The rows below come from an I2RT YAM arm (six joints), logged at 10 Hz.
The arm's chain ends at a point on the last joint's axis. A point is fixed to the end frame.
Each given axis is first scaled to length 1.
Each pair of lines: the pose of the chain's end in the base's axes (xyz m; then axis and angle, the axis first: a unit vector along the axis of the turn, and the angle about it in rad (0 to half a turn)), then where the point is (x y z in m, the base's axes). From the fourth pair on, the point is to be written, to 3 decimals.
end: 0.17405 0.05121 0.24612 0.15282 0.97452 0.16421 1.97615
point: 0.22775 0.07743 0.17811
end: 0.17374 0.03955 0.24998 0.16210 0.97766 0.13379 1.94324
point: 0.22991 0.06071 0.18220
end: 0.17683 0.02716 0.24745 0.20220 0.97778 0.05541 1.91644
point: 0.23506 0.03607 0.17870
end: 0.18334 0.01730 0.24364 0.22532 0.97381 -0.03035 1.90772
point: 0.241 0.013 0.174
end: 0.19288 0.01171 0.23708 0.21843 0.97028 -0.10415 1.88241
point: 0.250 -0.003 0.169
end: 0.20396 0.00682 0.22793 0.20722 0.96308 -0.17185 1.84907
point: 0.262 -0.018 0.163
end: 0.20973 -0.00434 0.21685 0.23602 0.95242 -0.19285 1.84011
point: 0.267 -0.032 0.153
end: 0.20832 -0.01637 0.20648 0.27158 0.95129 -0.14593 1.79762
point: 0.270 -0.039 0.144
